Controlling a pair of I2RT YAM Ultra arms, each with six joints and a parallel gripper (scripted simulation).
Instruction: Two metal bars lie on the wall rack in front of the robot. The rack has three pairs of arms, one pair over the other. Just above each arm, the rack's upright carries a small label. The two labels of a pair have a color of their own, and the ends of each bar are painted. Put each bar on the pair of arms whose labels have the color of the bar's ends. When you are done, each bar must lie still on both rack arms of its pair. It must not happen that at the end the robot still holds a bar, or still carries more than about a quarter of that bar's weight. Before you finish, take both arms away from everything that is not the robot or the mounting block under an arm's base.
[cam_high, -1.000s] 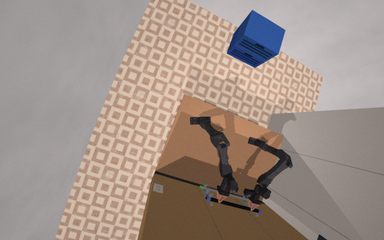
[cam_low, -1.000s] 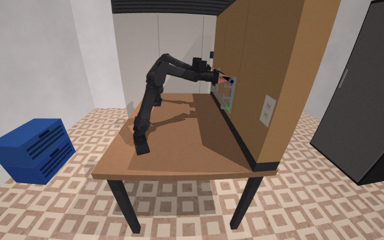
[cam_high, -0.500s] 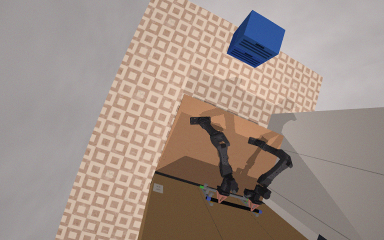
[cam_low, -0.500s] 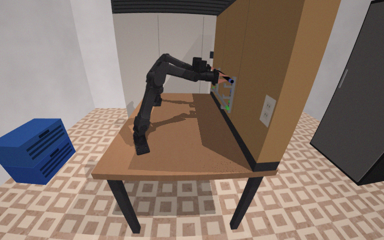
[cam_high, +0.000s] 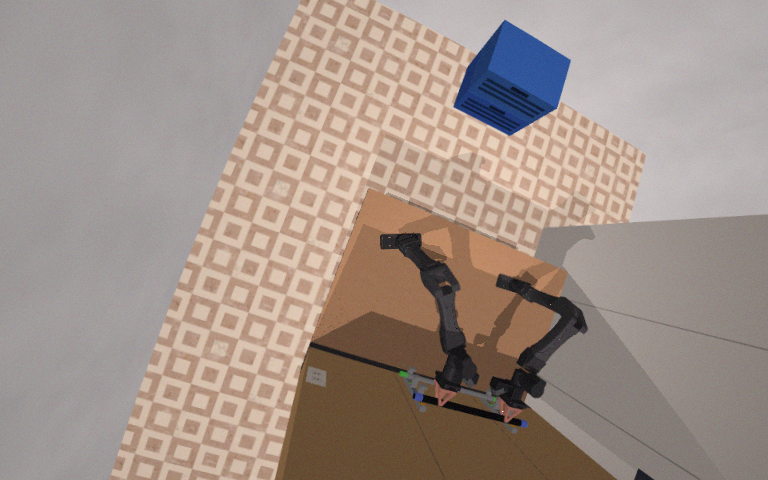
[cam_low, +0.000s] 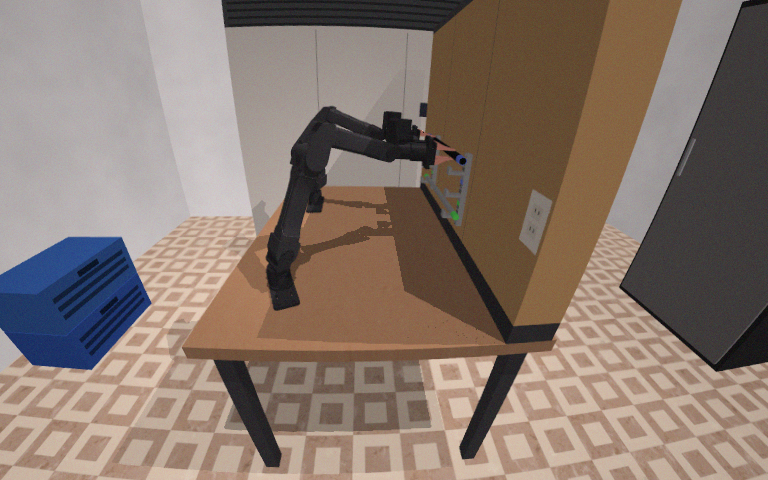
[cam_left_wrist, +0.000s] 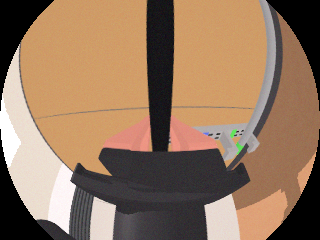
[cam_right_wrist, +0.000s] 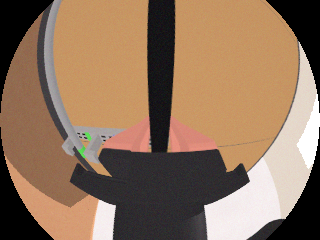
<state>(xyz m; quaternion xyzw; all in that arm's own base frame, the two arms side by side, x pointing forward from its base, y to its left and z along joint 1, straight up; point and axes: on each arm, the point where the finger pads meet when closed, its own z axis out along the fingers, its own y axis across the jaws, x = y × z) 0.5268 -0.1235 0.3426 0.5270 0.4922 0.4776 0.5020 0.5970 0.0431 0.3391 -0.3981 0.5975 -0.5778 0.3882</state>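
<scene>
My left hand is 15 cm to the left of the black bar. Also, from my left hand: brown wall panel: 11 cm ahead, 20 cm to the right, 8 cm above; black baseboard: 5 cm ahead, 20 cm to the right, 31 cm below.
Right now the black bar is 15 cm to the left of my right hand. From my right hand the other things lie so: brown wall panel 11 cm ahead, 10 cm to the left, 9 cm above; then black baseboard 31 cm below, 10 cm to the left, 5 cm ahead.
</scene>
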